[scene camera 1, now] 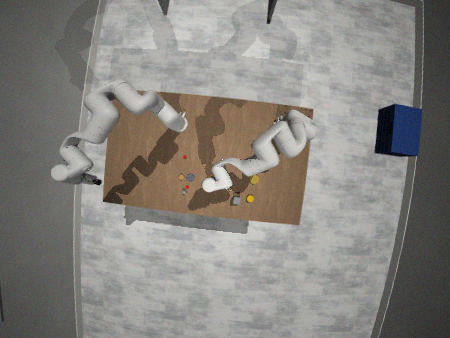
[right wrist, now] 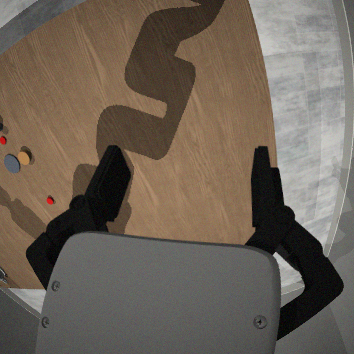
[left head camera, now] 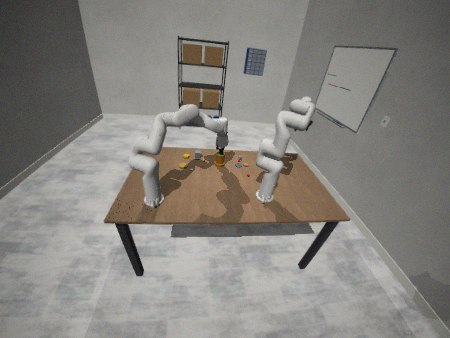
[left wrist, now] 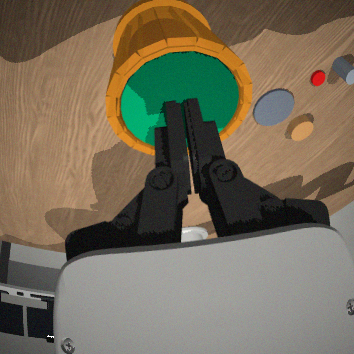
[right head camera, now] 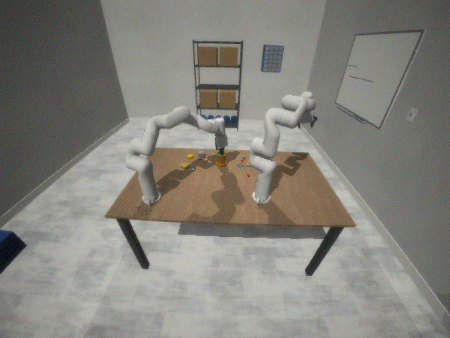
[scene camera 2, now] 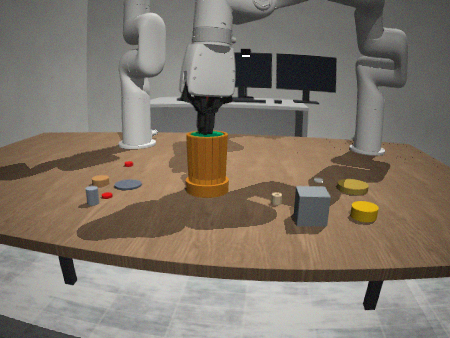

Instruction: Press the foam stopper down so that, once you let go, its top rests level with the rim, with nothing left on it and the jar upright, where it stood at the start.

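The orange jar [left head camera: 219, 160] [right head camera: 221, 160] [scene camera 2: 206, 162] [left wrist: 162, 22] stands upright on the table. The green foam stopper [scene camera 2: 216, 134] [left wrist: 175, 75] fills its mouth; in scene camera 2 its far part shows about at the rim. My left gripper [scene camera 2: 205, 131] [left wrist: 182, 119] is shut and empty, pointing down, with its fingertips at the stopper's top inside the rim; whether they touch it is hard to tell. Nothing else shows on the stopper. My right gripper [right wrist: 186, 159] is open and empty, high up near the table's edge, far from the jar.
On the table [scene camera 2: 165, 250] [scene camera 1: 150, 110], a grey cube [scene camera 2: 312, 206], a small beige cylinder [scene camera 2: 276, 198] and two yellow discs stand to one side of the jar. A blue-grey disc [scene camera 2: 128, 184] [left wrist: 274, 107], an orange disc [scene camera 2: 100, 180], a grey cylinder [scene camera 2: 92, 195] and red pieces lie on the other.
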